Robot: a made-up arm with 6 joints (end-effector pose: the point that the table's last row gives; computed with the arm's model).
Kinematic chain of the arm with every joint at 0, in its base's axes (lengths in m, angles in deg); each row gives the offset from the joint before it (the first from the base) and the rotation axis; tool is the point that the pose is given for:
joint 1: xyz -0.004 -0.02 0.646 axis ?
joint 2: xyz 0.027 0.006 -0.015 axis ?
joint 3: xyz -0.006 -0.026 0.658 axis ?
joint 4: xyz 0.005 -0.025 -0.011 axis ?
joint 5: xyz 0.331 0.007 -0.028 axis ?
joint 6: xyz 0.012 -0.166 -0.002 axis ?
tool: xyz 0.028 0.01 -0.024
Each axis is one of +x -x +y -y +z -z.
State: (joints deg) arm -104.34 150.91 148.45 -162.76 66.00 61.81
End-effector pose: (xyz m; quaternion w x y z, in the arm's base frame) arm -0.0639 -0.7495 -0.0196 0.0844 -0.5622 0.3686 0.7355
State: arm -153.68 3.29 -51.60 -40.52 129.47 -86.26
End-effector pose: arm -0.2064 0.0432 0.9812 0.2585 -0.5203 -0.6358 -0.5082
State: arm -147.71 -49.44 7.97 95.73 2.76 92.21
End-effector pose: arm 0.3184 0.2590 1.4659 0.4796 0.2317 -0.8440 0.0636
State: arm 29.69 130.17 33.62 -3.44 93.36 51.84
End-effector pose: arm 0.5248 0.0315 -0.1439 0.8713 -0.4342 -0.0757 0.2157
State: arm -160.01 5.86 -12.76 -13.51 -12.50 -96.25
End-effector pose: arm -0.4610 -0.0039 1.1008 0.1038 -0.3078 0.7487 0.5779
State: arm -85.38 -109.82 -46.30 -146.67 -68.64 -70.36
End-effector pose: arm 0.0650 0.3945 0.7024 0.4879 0.7039 0.0514 0.5137
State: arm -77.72 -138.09 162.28 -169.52 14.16 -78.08
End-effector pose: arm 0.0328 0.2298 -0.1956 0.6449 -0.3039 0.6933 0.1052
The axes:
joint 1: +z
joint 2: +y
joint 3: -y
joint 4: -x
joint 5: -y
joint 6: -x

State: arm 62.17 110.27 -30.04 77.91 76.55 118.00
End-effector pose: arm 0.2897 0.3800 0.0560 0.0968 -0.2423 -0.4961 0.8281
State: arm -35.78 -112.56 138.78 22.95 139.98 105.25
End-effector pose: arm -0.6305 0.1672 0.0604 0.5960 -0.7383 -0.0676 -0.3085
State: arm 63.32 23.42 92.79 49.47 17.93 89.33
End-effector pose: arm 0.3015 0.1768 1.6296 0.4714 -0.4544 -0.6541 -0.3788
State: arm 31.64 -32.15 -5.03 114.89 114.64 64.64
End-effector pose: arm -0.1054 -0.0297 1.4655 0.2300 0.3835 0.8792 -0.1643
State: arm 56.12 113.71 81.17 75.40 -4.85 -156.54
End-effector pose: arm 0.6445 0.7804 0.2872 0.7503 0.4494 0.4603 0.1523
